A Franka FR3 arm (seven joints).
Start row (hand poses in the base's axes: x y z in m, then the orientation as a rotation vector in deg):
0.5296 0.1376 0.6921 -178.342 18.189 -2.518
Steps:
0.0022 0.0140 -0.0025 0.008 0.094 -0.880
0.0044 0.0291 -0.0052 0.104 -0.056 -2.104
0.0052 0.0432 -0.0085 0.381 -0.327 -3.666
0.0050 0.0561 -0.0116 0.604 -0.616 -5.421
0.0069 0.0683 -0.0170 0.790 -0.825 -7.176
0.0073 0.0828 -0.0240 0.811 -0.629 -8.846
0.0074 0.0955 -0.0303 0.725 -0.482 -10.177
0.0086 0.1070 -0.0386 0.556 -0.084 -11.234
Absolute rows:
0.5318 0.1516 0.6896 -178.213 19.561 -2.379
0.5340 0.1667 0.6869 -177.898 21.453 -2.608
0.5348 0.1808 0.6836 -177.304 23.842 -2.995
0.5346 0.1937 0.6805 -176.686 26.523 -3.419
0.5365 0.2059 0.6751 -176.074 29.199 -3.725
0.5369 0.2204 0.6681 -175.659 31.769 -3.432
0.5370 0.2331 0.6618 -175.400 33.829 -3.230
0.5382 0.2446 0.6535 -175.309 35.490 -2.652

